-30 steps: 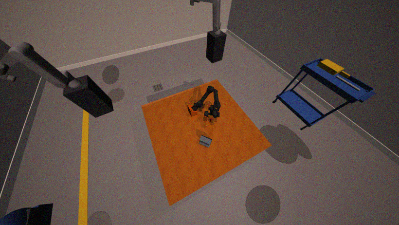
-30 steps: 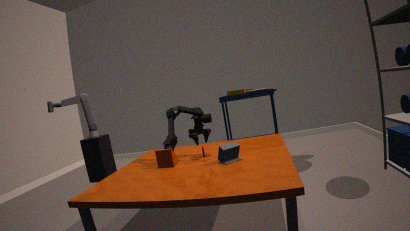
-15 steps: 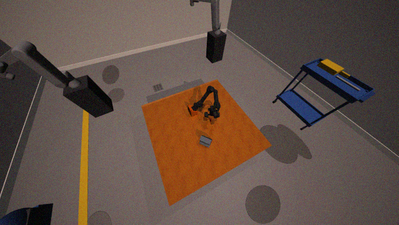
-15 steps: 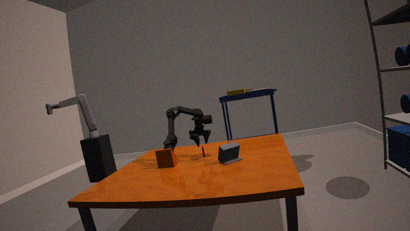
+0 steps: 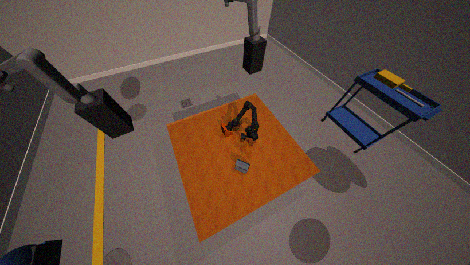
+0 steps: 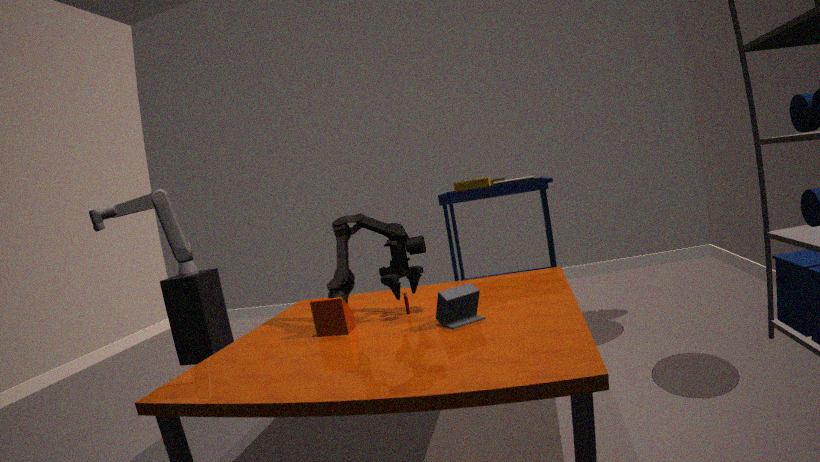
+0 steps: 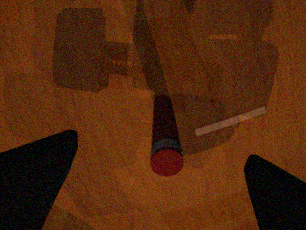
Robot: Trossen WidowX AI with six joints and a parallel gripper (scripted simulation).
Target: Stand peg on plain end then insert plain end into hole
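Now: gripper tip 10 mm above the red peg. Round my gripper tip: grey sloped panel (210 mm ahead, 200 mm to the right, 10 mm below).
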